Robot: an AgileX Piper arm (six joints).
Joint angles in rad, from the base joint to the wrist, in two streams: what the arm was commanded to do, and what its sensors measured. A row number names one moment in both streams.
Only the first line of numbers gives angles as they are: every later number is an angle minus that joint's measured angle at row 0.
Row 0, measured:
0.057, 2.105, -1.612, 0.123, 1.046, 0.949
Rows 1 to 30, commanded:
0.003, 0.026, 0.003, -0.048, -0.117, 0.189
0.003, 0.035, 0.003, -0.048, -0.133, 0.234
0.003, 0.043, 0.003, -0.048, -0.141, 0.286
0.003, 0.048, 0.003, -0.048, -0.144, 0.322
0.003, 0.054, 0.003, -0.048, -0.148, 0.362
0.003, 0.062, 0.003, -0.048, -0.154, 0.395
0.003, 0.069, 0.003, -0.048, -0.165, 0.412
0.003, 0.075, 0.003, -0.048, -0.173, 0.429
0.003, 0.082, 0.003, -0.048, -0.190, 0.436
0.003, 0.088, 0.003, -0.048, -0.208, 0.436
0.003, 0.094, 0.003, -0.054, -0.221, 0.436
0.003, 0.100, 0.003, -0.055, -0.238, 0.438
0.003, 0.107, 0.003, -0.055, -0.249, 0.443
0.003, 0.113, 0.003, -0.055, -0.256, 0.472
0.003, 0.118, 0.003, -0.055, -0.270, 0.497
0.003, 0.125, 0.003, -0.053, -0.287, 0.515
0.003, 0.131, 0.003, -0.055, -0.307, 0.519
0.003, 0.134, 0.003, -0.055, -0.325, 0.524
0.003, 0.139, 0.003, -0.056, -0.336, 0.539
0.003, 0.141, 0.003, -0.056, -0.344, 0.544
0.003, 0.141, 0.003, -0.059, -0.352, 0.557
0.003, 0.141, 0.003, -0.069, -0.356, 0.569
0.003, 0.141, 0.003, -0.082, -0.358, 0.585
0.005, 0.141, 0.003, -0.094, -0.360, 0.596
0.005, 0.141, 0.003, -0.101, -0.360, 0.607
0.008, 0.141, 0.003, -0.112, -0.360, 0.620
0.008, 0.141, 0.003, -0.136, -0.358, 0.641
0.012, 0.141, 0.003, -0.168, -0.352, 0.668
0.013, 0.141, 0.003, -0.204, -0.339, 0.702
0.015, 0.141, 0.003, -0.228, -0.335, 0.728
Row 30, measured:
0.006, 0.146, 0.000, -0.123, -0.351, 0.637
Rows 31 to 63, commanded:
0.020, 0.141, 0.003, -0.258, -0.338, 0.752
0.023, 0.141, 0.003, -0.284, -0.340, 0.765
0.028, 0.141, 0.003, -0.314, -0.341, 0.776
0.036, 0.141, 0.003, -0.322, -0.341, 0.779
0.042, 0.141, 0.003, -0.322, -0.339, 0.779
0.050, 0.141, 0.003, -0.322, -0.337, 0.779
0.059, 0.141, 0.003, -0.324, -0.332, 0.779
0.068, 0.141, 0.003, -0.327, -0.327, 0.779
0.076, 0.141, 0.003, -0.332, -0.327, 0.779
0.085, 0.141, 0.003, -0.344, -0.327, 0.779
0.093, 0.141, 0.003, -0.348, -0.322, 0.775
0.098, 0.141, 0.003, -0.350, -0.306, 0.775
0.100, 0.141, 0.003, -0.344, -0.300, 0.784
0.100, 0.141, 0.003, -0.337, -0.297, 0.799
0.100, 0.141, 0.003, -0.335, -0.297, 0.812
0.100, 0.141, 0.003, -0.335, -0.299, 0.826
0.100, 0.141, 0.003, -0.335, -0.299, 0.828
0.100, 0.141, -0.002, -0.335, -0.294, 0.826
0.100, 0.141, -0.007, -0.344, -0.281, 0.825
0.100, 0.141, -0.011, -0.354, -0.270, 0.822
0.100, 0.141, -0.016, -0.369, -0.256, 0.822
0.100, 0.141, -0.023, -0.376, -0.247, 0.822
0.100, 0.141, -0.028, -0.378, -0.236, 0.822
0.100, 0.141, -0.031, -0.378, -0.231, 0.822
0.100, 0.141, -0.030, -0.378, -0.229, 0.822
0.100, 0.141, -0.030, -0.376, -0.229, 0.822
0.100, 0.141, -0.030, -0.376, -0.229, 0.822
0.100, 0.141, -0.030, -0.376, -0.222, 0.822
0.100, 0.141, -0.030, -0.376, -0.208, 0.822
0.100, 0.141, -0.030, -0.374, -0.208, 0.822
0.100, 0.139, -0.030, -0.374, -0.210, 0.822
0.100, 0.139, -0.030, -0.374, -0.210, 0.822
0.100, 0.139, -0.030, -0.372, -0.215, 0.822
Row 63, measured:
0.100, 0.146, -0.024, -0.365, -0.222, 0.824
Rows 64 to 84, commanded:
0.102, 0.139, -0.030, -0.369, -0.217, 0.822
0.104, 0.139, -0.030, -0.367, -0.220, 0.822
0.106, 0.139, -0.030, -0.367, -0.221, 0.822
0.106, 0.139, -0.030, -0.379, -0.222, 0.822
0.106, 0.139, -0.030, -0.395, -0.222, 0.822
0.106, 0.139, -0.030, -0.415, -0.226, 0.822
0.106, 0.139, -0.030, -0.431, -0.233, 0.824
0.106, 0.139, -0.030, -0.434, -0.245, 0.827
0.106, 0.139, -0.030, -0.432, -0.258, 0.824
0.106, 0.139, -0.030, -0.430, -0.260, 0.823
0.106, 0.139, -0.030, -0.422, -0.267, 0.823
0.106, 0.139, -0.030, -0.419, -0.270, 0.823
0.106, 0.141, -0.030, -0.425, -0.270, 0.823
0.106, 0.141, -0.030, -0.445, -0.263, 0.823
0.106, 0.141, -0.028, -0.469, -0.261, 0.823
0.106, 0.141, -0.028, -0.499, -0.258, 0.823
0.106, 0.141, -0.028, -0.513, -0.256, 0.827
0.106, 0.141, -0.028, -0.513, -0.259, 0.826
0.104, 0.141, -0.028, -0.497, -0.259, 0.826
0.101, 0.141, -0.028, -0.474, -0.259, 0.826
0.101, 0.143, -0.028, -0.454, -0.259, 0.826
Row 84, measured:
0.102, 0.146, -0.024, -0.480, -0.260, 0.824
